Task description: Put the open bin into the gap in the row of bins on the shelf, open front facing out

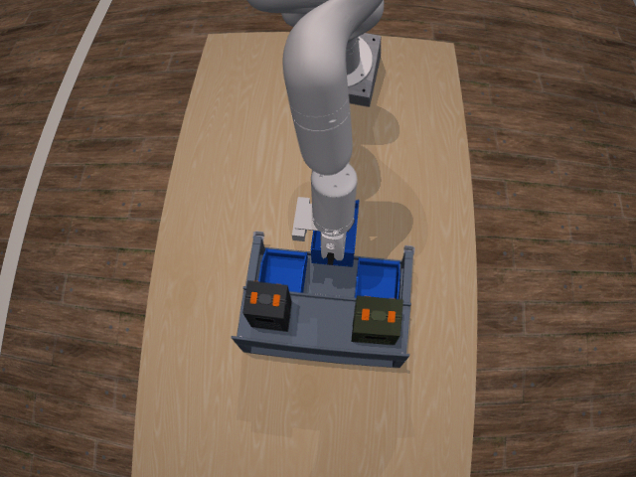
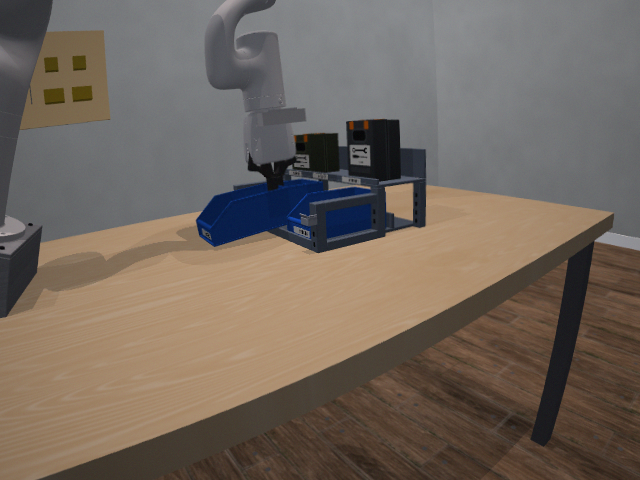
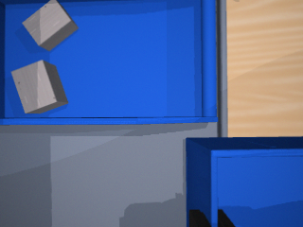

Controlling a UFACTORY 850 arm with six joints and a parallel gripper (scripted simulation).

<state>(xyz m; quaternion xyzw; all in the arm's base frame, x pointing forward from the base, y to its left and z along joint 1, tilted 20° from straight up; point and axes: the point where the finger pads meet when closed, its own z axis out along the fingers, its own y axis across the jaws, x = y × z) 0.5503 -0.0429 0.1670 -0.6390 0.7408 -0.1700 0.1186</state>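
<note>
My gripper is now 100 mm short of the grey shelf, 30 mm above it and 20 mm to the left of it. The rest, counted from my hand: dark green tool case: 190 mm ahead, 80 mm to the left, 50 mm above; black tool case: 140 mm to the right, 140 mm ahead, 70 mm above.
</note>
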